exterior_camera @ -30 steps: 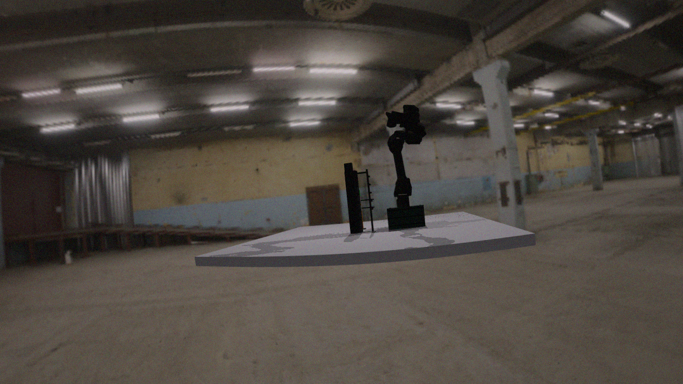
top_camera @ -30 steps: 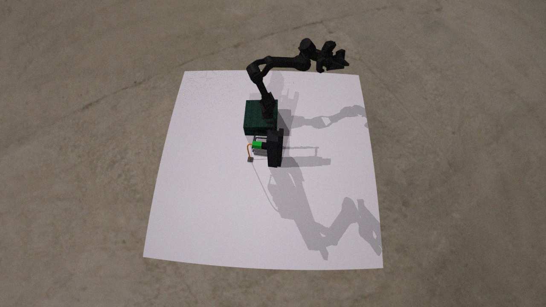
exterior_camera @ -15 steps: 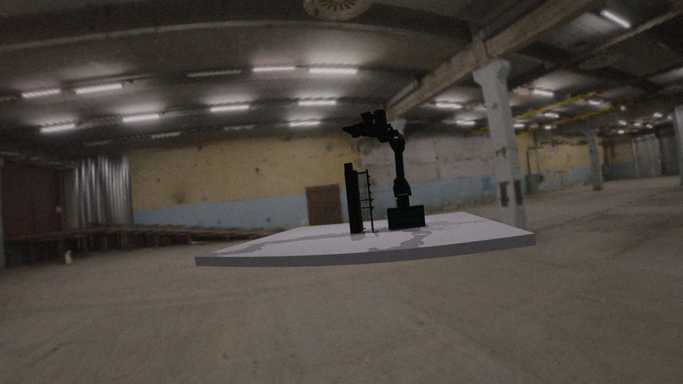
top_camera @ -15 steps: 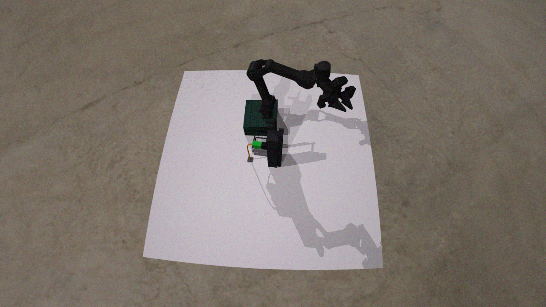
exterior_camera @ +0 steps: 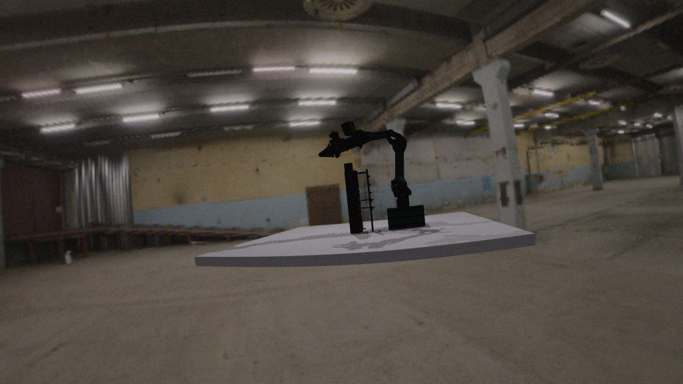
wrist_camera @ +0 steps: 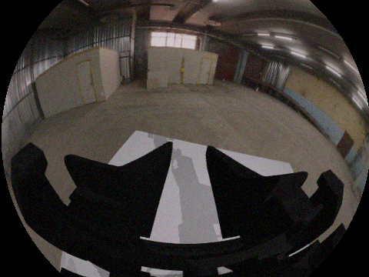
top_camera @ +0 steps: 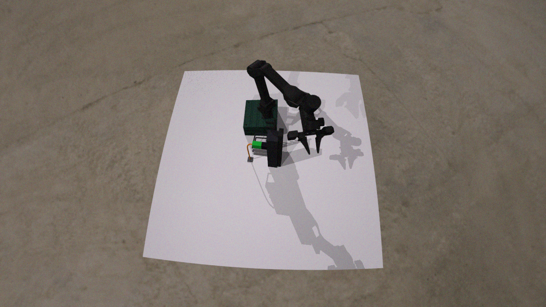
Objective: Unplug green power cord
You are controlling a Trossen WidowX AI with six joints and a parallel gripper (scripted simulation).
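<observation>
Now: gripper tip 23 cm to the left of the green plug, 19 cm above it and 13 cm past it.
</observation>
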